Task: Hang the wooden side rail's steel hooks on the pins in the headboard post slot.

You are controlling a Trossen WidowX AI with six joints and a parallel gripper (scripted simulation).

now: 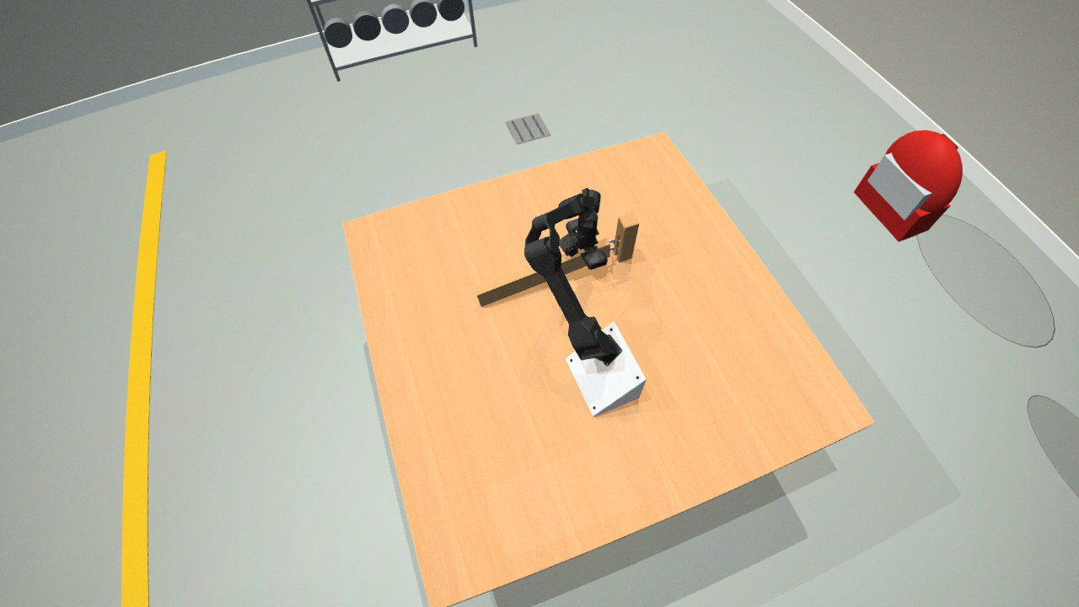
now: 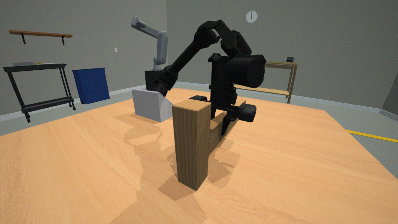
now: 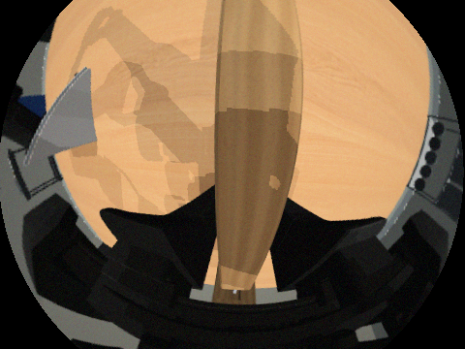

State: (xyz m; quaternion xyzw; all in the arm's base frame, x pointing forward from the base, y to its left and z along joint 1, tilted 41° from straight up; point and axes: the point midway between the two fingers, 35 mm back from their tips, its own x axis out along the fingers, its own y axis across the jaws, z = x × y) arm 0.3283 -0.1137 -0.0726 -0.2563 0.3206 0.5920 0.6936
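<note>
Now: gripper tip 2 cm past the headboard post, 14 cm to the left of it and 4 cm below it.
</note>
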